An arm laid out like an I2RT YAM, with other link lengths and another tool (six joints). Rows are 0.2 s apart.
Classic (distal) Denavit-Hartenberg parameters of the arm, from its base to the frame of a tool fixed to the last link. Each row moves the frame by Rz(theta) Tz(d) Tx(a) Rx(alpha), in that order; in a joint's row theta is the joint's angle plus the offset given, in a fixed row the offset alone. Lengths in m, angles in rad.
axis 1: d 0.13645, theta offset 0, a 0.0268, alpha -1.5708
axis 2: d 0, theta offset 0, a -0.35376, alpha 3.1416
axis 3: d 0, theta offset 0.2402, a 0.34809, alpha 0
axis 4: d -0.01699, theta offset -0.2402, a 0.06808, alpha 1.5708
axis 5: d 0.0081, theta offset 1.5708, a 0, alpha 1.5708
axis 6: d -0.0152, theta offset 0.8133, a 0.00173, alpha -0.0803
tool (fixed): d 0.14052, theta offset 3.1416, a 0, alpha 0
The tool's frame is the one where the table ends.
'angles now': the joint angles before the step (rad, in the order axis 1, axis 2, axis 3, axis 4, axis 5, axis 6). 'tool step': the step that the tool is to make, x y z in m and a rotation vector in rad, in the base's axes. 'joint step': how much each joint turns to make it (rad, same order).
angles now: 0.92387 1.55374 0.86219 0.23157 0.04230 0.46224
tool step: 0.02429 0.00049 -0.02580 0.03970 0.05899 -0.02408
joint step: -0.05093 0.08002 -0.00071 0.07431 -0.05568 0.05142
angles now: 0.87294 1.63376 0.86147 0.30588 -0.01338 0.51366
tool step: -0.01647 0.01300 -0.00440 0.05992 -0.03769 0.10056
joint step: 0.02306 0.01499 -0.03921 0.12323 -0.07407 -0.02446
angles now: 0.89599 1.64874 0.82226 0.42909 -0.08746 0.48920
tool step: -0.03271 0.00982 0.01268 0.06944 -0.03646 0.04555
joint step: 0.06620 -0.04093 -0.04803 0.08606 0.01498 0.01885
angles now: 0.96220 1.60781 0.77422 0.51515 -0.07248 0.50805
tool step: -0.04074 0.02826 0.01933 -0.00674 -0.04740 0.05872
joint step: 0.11327 -0.01762 0.03840 -0.03790 0.06531 -0.02522
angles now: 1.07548 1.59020 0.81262 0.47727 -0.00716 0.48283
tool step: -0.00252 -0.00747 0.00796 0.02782 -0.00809 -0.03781
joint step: 0.00753 -0.03244 -0.02331 0.01896 0.04180 0.01856
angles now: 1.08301 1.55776 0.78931 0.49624 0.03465 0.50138
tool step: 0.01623 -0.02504 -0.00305 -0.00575 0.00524 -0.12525
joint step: -0.03013 -0.03819 -0.04184 -0.00615 0.09100 0.02785
